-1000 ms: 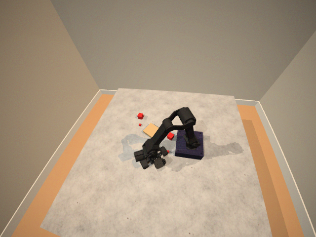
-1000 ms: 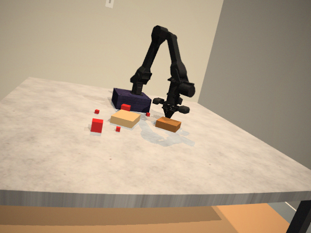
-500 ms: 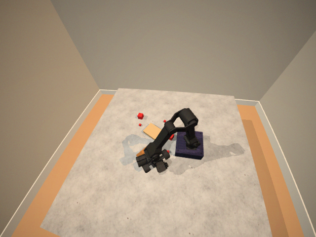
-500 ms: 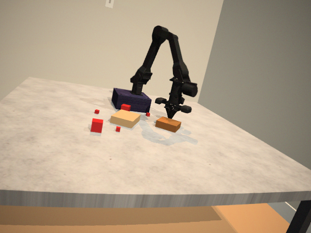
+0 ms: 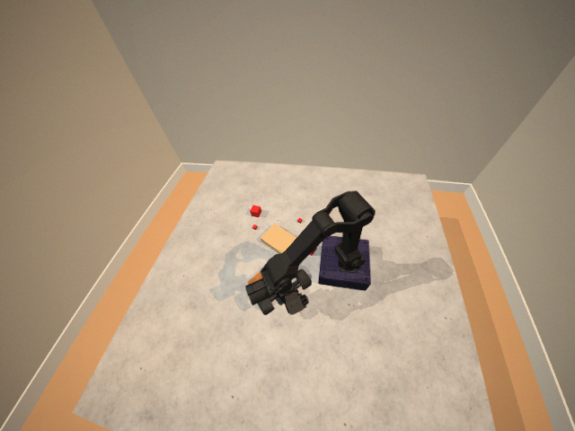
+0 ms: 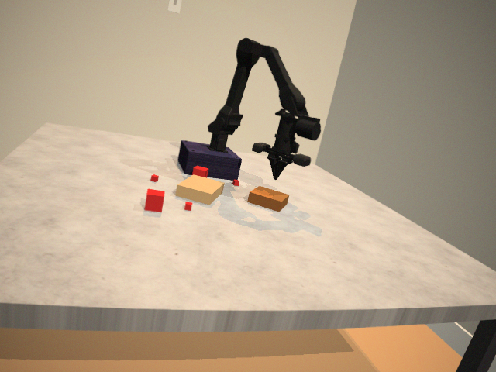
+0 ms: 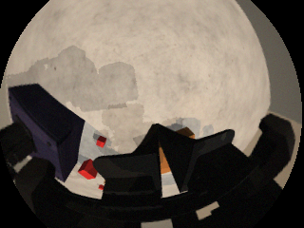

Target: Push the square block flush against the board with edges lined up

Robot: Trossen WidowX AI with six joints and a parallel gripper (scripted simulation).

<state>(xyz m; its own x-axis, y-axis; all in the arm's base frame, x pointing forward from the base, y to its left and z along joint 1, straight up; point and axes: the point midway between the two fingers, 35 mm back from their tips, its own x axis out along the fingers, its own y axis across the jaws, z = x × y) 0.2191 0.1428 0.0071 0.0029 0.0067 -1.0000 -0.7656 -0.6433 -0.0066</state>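
The square block lies 9 cm ahead of my gripper tip, 5 cm to the right of it and 4 cm below it. Also, from my gripper tip: board (26 cm to the right, 7 cm ahead, 4 cm below).
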